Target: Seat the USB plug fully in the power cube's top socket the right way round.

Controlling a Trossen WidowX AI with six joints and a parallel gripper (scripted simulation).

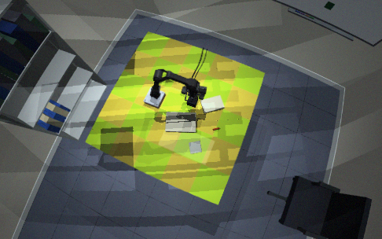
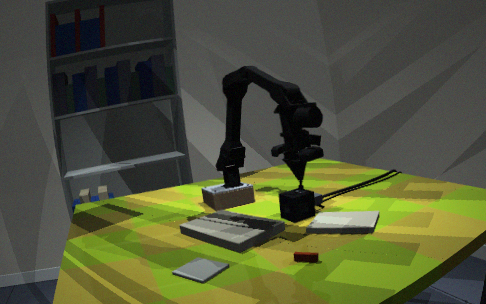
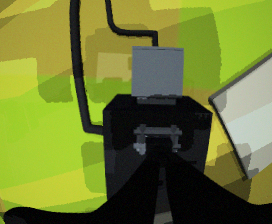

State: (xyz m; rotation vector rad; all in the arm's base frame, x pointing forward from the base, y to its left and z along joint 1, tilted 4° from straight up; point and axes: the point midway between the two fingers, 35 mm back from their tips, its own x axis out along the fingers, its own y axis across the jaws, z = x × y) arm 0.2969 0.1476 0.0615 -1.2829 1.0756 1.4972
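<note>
Right now my gripper tip is 20 mm above the USB plug. The rest, counted from my gripper tip: red block: 310 mm ahead, 110 mm to the right, 100 mm below; then thin tile: 240 mm ahead, 340 mm to the right, 100 mm below; then pale book: 160 mm ahead, 60 mm to the left, 100 mm below.
</note>
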